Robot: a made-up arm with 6 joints.
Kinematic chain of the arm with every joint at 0, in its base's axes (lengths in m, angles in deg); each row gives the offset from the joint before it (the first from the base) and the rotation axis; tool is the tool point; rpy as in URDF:
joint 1: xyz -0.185 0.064 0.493 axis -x
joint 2: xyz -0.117 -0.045 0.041 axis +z
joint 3: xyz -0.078 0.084 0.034 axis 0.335 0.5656 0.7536
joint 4: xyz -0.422 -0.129 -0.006 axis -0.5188 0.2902 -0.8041
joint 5: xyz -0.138 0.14 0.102 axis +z
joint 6: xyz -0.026 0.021 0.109 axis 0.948 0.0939 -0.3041
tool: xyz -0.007 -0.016 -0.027 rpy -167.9 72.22 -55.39
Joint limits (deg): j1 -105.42..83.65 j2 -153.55..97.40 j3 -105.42..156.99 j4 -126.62..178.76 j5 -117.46..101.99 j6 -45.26..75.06
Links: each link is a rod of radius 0.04 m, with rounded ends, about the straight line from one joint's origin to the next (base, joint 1, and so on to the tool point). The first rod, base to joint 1, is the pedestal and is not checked.
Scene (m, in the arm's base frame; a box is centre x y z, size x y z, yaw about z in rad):
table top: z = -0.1
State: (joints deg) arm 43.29 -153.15 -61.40 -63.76 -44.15 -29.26
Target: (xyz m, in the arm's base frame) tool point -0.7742 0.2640 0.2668
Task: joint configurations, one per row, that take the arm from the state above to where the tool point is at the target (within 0.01 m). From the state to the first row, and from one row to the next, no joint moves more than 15 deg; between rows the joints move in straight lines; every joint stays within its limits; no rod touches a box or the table.
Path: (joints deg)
1: 45.24 -141.93 -47.23 -74.24 -42.06 -30.81
2: 47.20 -130.71 -33.06 -84.71 -39.96 -32.36
3: 49.15 -119.49 -18.89 -95.19 -37.87 -33.91
4: 51.10 -108.27 -4.72 -105.67 -35.78 -35.46
5: 53.05 -97.05 9.45 -116.14 -33.68 -37.01
6: 55.01 -85.83 23.62 -126.62 -31.59 -38.56

